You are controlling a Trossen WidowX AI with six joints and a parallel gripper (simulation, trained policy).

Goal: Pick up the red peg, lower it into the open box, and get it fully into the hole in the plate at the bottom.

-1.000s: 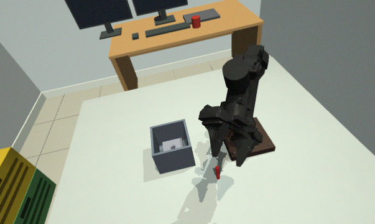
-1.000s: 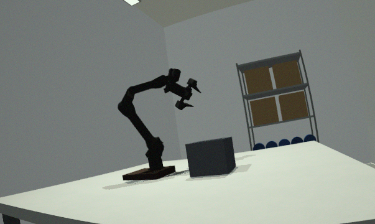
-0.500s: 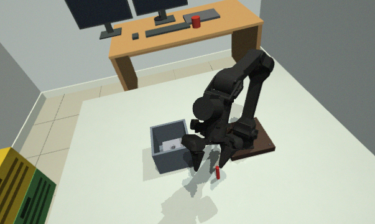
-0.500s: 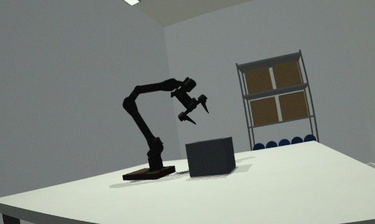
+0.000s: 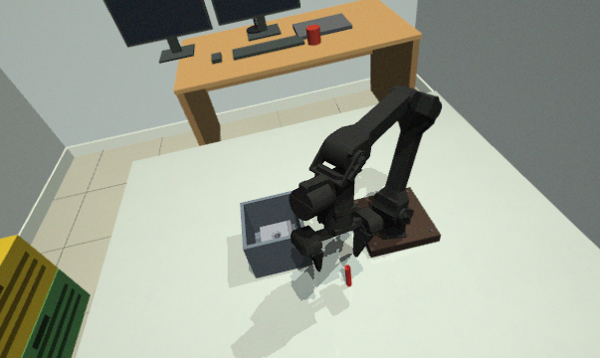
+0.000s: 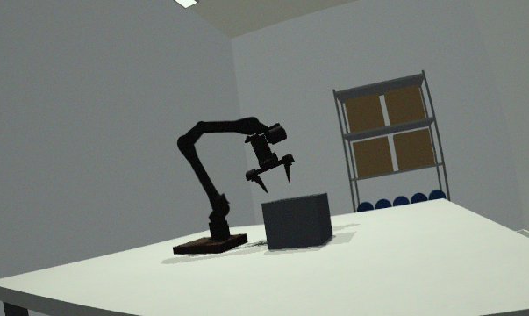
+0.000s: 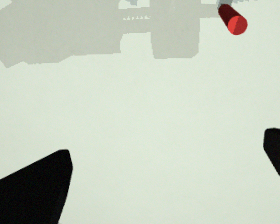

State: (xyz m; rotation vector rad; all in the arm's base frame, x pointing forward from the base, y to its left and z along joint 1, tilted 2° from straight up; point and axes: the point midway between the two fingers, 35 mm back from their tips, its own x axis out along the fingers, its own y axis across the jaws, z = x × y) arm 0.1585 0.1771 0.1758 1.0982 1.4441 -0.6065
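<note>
The red peg is 20 mm behind my gripper tip, 50 mm to the right of it and 140 mm below it. Round my gripper tip: pale plate (160 mm ahead, 180 mm to the right, 130 mm below).
</note>
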